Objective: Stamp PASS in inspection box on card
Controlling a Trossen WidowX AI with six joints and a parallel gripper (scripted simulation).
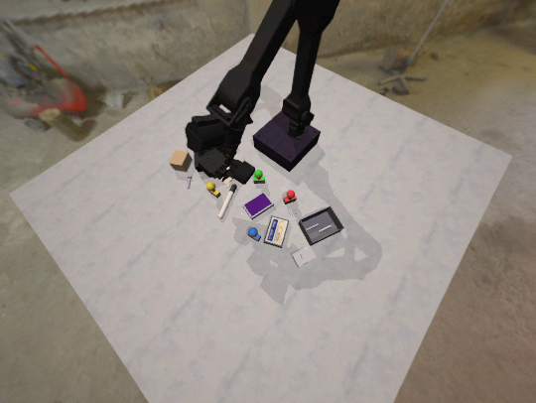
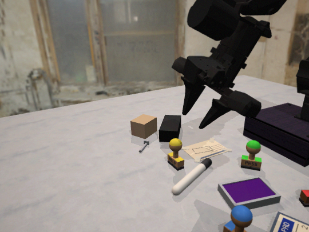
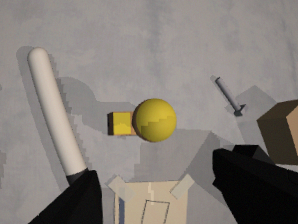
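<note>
Right now my gripper tip is 110 mm past the PASS stamp, 80 mm to the right of it and 90 mm above it. Round my gripper tip: white marker 30 mm to the left, 100 mm below; cream card 80 mm behind, 40 mm to the right, 110 mm below; yellow stamp 20 mm ahead, 30 mm to the right, 90 mm below.
</note>
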